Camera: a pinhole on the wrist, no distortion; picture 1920 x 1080 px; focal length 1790.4 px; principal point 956.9 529.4 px. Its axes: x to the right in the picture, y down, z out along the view. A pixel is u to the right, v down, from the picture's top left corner.
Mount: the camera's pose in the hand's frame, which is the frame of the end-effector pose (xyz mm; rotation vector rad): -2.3 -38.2 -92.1 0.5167 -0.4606 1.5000
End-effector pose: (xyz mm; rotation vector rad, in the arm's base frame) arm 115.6 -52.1 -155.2 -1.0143 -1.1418 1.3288
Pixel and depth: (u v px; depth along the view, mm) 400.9 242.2 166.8
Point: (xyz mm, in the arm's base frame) 134.6 -28.6 22.7
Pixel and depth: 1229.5 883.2 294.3
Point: -19.8 -120.4 45.8
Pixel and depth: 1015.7 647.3 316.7
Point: -11.8 -83.9 86.8
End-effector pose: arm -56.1 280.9 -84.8 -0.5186 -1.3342 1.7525
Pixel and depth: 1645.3 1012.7 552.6
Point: -275.1 -90.0 236.0
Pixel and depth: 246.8 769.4 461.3
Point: 13.7 166.0 389.1
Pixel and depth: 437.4 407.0 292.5
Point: -35.4 265.7 209.0
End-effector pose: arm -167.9 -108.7 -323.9 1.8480 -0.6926 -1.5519
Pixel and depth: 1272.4 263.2 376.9
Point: -402.3 -51.3 -549.2
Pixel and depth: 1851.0 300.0 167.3
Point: -253.4 -93.4 -402.6
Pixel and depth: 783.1 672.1 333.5
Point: -328.5 59.6 -522.2
